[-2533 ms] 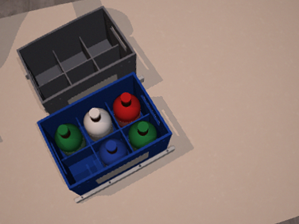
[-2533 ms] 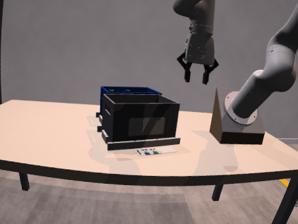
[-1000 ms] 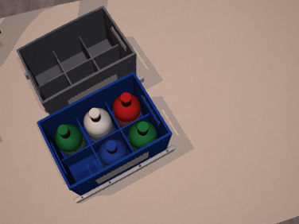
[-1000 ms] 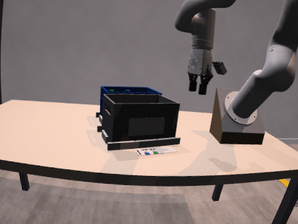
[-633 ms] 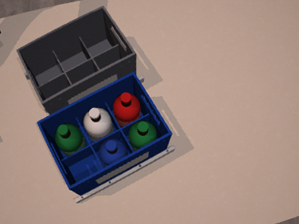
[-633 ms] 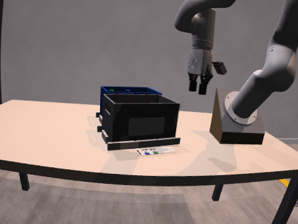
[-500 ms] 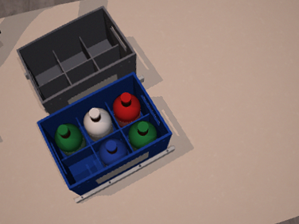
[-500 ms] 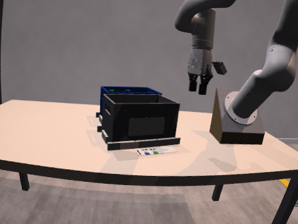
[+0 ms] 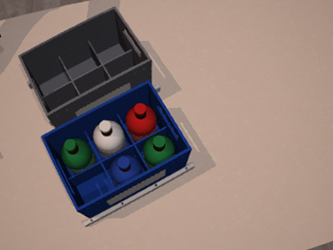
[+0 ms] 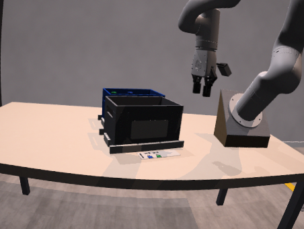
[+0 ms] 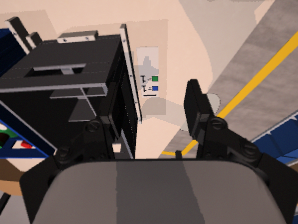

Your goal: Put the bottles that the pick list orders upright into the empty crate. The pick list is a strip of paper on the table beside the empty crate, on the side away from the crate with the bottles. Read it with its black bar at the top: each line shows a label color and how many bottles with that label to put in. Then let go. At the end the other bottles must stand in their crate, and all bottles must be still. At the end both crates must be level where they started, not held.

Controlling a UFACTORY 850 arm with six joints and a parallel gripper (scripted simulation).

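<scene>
The blue-label bottle is 380 mm to the right of my hand, 230 mm ahead of it and 160 mm below it. Also, from my hand: pick list: 250 mm below, 140 mm ahead, 20 mm to the left; then white bottle: 290 mm to the right, 210 mm ahead, 160 mm below; then grey crate: 200 mm ahead, 170 mm below, 110 mm to the right.
</scene>
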